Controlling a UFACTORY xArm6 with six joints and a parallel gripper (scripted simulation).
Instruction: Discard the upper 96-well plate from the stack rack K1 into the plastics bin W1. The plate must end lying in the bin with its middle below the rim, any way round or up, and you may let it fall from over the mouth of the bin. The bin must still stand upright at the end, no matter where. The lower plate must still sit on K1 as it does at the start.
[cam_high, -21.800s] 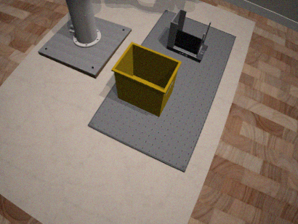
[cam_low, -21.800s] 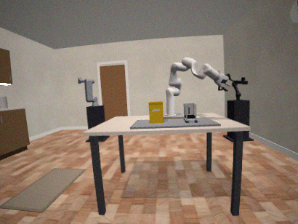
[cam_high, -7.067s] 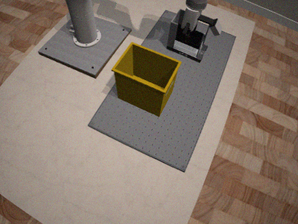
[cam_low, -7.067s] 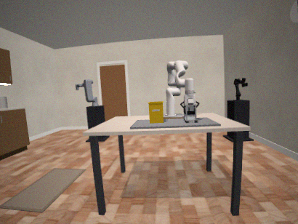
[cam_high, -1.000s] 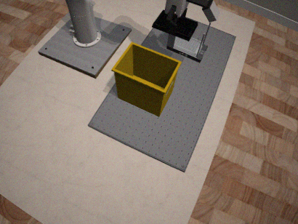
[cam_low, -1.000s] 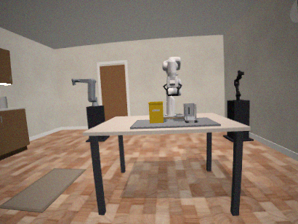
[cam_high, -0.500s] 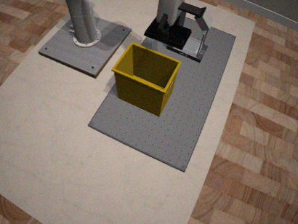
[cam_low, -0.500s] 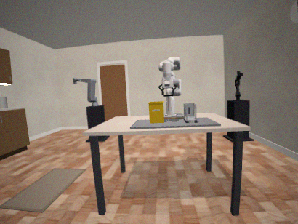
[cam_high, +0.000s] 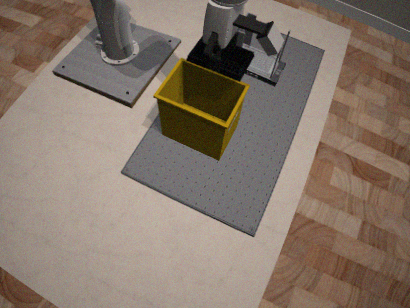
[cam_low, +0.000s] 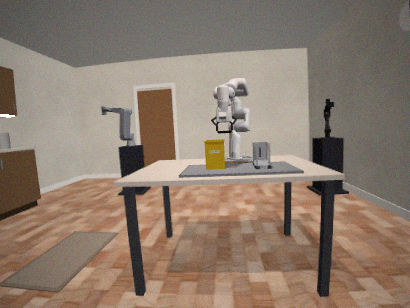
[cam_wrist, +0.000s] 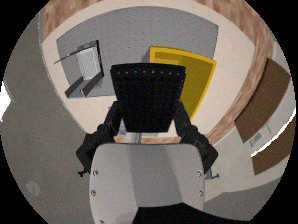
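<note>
The yellow plastics bin W1 lies 150 mm below my hand, 70 mm to the right of it and 10 mm behind it. Also, from my hand: pale plate 230 mm to the left, 220 mm below, 50 mm ahead; black 96-well plate 10 mm below.
</note>
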